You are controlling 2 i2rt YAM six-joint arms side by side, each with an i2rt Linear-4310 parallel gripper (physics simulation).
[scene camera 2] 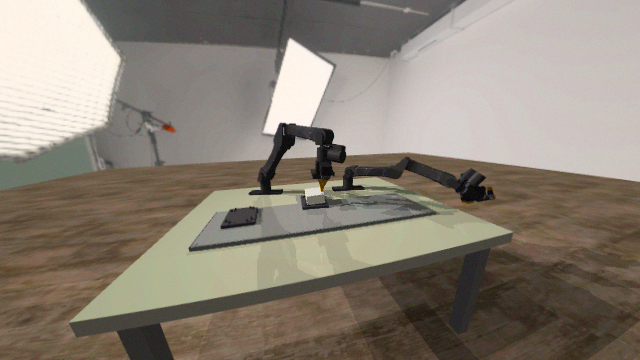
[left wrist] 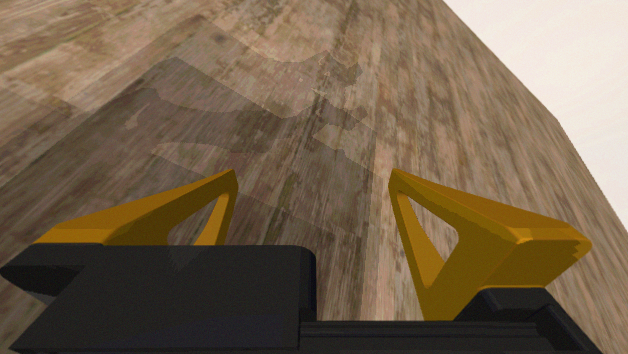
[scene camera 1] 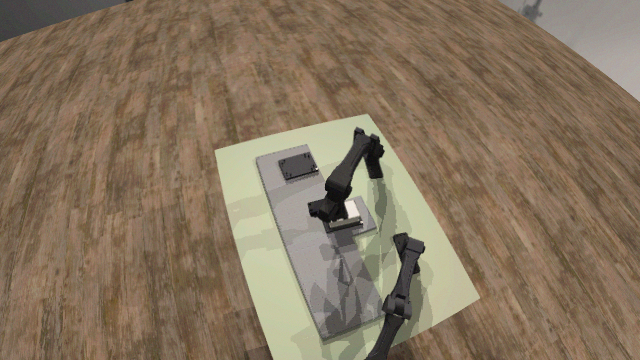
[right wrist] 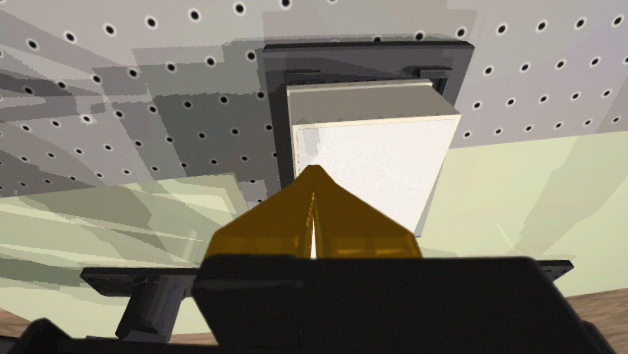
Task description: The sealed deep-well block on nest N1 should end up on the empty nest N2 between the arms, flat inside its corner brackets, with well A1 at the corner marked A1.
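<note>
The white sealed deep-well block sits on the dark nest N2 between the arms. I cannot tell whether it is fully flat inside the brackets. The A1 well marking cannot be read. The dark nest N1 is empty, its corner brackets bare. My right gripper is shut on nothing; its fingertips are together over the block's top, near one side. My left gripper is open and empty, out past the table's edge, far from the block.
The grey perforated board lies on the pale green table. Both arm bases stand along the table's far side in scene camera 2. The left wrist camera faces the wooden floor.
</note>
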